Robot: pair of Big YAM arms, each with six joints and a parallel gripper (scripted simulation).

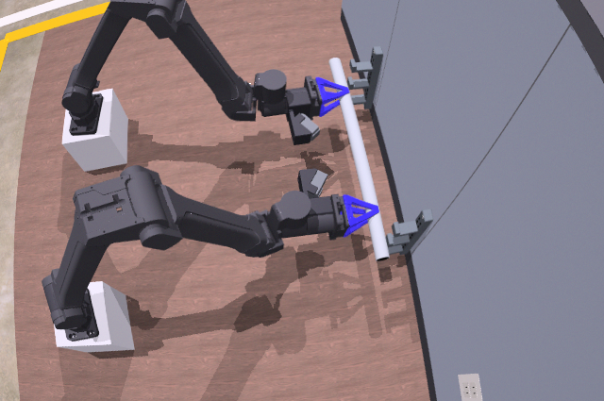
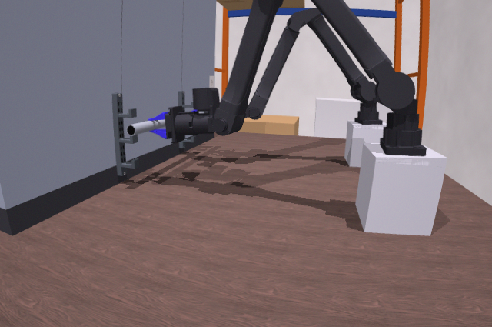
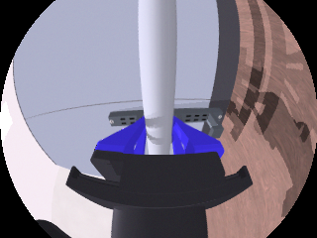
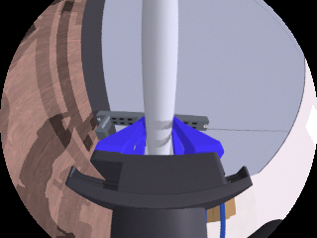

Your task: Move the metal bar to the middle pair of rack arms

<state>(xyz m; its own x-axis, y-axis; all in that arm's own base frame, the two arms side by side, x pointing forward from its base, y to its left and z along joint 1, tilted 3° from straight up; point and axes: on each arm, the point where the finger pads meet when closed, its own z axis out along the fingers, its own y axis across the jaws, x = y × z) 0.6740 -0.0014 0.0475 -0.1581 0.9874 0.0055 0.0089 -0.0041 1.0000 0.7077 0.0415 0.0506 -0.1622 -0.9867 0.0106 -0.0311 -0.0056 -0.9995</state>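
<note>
Right now my left hand is 10 mm short of the metal bar and 150 mm to the left of it. Also, from my left hand: grey wall panel 260 mm ahead, 170 mm to the right, 270 mm above.
Now: right hand 10 mm past the metal bar and 150 mm to the right of it. The rest, counted from my right hand: grey wall panel (240 mm ahead, 130 mm to the left, 270 mm above).
</note>
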